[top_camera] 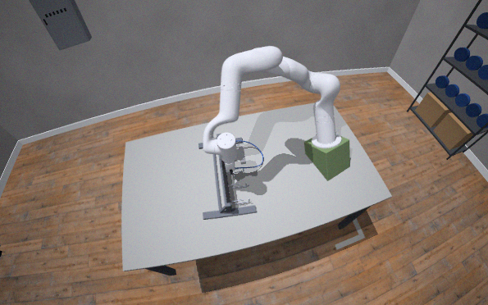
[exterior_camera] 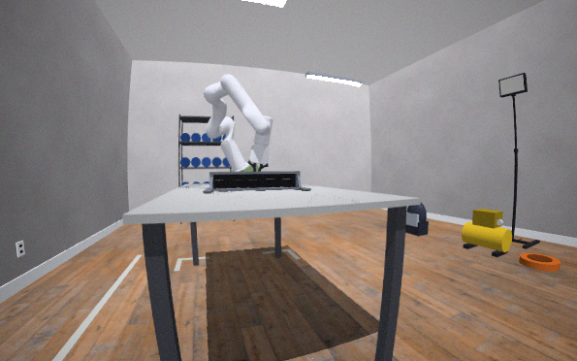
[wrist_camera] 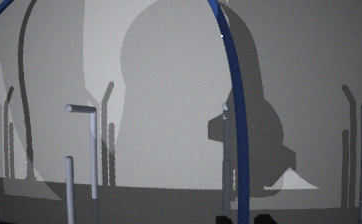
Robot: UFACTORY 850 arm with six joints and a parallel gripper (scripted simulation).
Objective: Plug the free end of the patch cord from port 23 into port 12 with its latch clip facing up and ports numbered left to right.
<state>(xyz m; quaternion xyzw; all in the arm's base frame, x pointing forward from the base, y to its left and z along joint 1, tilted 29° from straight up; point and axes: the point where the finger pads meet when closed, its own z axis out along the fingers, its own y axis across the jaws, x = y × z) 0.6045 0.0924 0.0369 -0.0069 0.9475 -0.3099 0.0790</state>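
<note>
My gripper is now 2 cm short of the plug and 1 cm above it.
</note>
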